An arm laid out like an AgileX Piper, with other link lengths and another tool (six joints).
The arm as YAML. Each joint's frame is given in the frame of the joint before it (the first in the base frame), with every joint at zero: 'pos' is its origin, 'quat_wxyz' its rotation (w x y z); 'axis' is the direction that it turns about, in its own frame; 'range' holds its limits. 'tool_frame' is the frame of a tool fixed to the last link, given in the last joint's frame.
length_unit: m
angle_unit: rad
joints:
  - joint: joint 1
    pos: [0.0, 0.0, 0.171]
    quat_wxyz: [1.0, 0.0, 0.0, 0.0]
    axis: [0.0, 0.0, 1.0]
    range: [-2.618, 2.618]
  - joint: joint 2
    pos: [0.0, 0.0, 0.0]
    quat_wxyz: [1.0, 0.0, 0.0, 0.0]
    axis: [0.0, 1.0, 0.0]
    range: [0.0, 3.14]
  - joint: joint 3
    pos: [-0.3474, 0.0, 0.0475]
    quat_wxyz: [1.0, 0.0, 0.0, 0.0]
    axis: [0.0, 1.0, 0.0]
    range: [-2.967, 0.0]
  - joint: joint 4
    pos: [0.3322, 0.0, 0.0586]
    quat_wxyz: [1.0, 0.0, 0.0, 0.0]
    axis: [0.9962, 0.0, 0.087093]
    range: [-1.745, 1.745]
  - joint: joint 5
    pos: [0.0, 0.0, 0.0]
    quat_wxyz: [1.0, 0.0, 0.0, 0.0]
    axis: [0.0, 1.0, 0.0]
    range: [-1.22, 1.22]
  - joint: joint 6
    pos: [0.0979, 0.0, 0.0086]
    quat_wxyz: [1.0, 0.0, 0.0, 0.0]
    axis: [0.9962, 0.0, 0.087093]
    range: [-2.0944, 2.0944]
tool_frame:
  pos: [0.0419, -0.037, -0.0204]
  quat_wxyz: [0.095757, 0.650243, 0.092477, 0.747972]
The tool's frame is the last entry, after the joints.
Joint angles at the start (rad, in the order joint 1, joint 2, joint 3, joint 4, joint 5, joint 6):
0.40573 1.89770 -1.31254 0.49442 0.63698 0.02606
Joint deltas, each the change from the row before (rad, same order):
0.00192 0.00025 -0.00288 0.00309 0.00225 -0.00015
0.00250 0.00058 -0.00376 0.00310 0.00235 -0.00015
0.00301 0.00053 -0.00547 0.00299 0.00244 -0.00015
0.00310 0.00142 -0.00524 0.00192 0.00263 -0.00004
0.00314 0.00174 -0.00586 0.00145 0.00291 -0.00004
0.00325 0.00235 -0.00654 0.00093 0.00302 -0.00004
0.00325 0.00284 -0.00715 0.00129 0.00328 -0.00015
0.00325 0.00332 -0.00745 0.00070 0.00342 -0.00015
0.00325 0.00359 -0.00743 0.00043 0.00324 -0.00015
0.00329 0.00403 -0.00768 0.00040 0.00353 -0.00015
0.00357 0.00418 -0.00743 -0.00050 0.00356 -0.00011
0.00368 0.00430 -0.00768 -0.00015 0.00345 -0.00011
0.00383 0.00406 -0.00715 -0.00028 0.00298 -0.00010
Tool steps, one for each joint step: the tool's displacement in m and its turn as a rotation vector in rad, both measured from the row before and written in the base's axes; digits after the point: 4 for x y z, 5 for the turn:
-0.0001 0.0015 0.0009 0.00318 0.00061 0.00152
0.0000 0.0018 0.0010 0.00339 0.00021 0.00215
0.0003 0.0022 0.0016 0.00400 -0.00136 0.00277
0.0002 0.0022 0.0011 0.00270 -0.00048 0.00336
0.0004 0.0022 0.0011 0.00240 -0.00067 0.00375
0.0005 0.0023 0.0010 0.00199 -0.00082 0.00416
0.0006 0.0024 0.0010 0.00226 -0.00061 0.00421
0.0007 0.0024 0.0008 0.00168 -0.00054 0.00455
0.0007 0.0024 0.0007 0.00137 -0.00053 0.00460
0.0007 0.0024 0.0005 0.00122 -0.00011 0.00478
0.0006 0.0024 0.0003 0.00032 -0.00005 0.00544
0.0007 0.0026 0.0004 0.00067 -0.00013 0.00535
0.0005 0.0026 0.0003 0.00053 -0.00032 0.00534

